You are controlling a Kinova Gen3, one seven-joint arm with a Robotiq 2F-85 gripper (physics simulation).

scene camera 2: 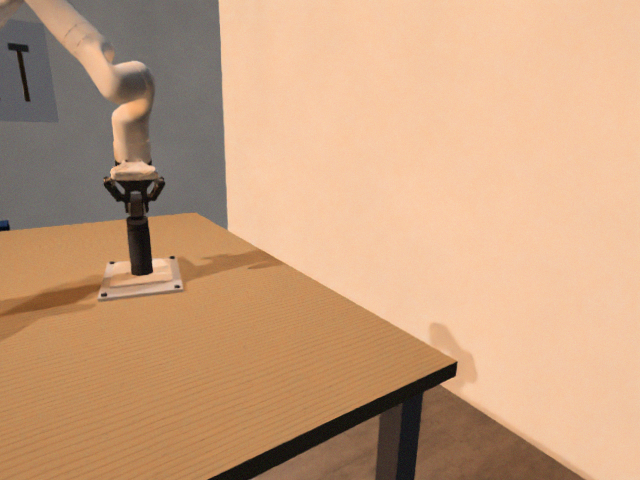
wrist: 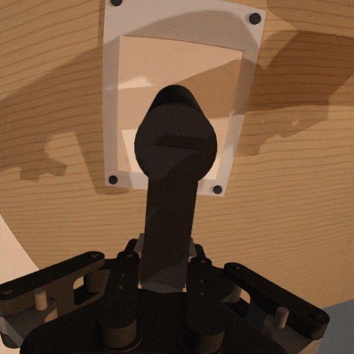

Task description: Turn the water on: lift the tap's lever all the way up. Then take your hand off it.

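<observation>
The tap is a dark upright cylinder (scene camera 2: 139,248) (wrist: 176,94) on a pale square base plate (scene camera 2: 142,290) (wrist: 185,24). Its flat dark lever (scene camera 2: 136,204) (wrist: 169,220) stands above the top of the cylinder in the scene view, tilted upward. In the wrist view the lever runs from the round head down between the fingers. My gripper (scene camera 2: 136,208) (wrist: 165,246) is shut on the lever, one finger on each side, and sits right above the tap. The fingers partly hide the lever, and I cannot tell whether it is at its upper stop.
The base plate lies on a wooden table (scene camera 2: 248,351) (wrist: 55,220), with dark screws at its corners. A pale wall (scene camera 2: 413,155) runs along the table's right side. The white arm (scene camera 2: 131,85) reaches in from the upper left. A blue object (scene camera 2: 4,225) shows at the left edge.
</observation>
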